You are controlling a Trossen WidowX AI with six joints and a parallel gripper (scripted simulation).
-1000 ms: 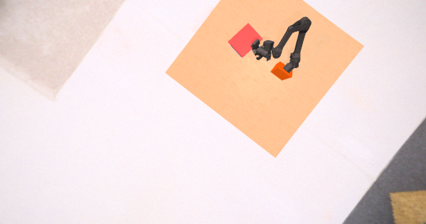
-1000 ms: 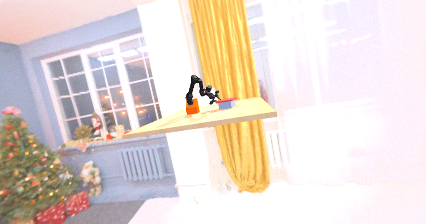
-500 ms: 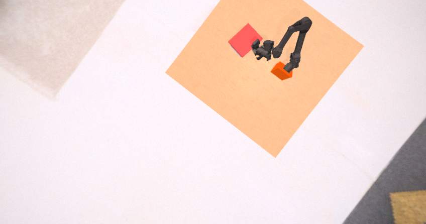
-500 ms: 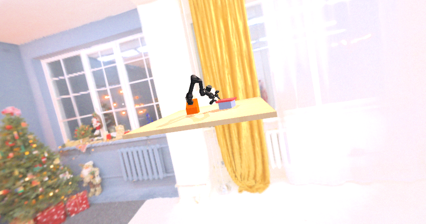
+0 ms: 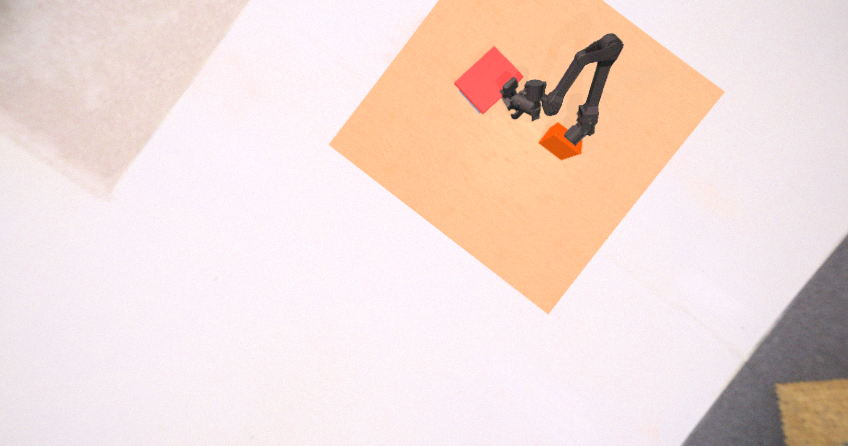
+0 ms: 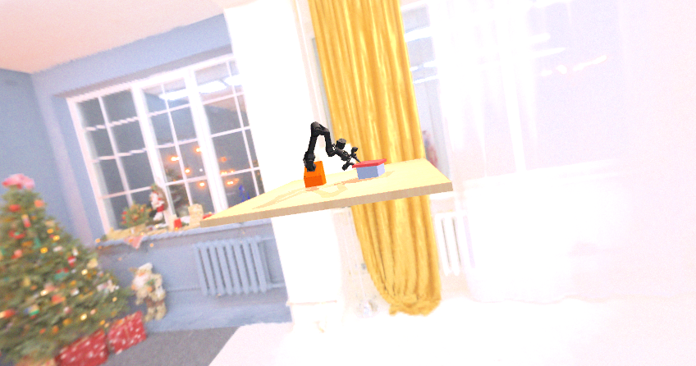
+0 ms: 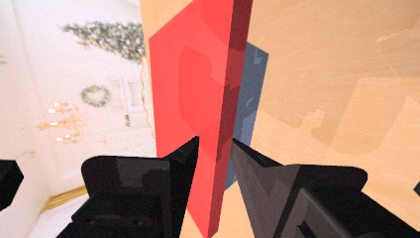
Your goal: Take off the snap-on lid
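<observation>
Right now the red lid is 80 mm ahead of my gripper tip. The rest, counted from my gripper tip: storage box: 80 mm ahead, 50 mm below.
</observation>
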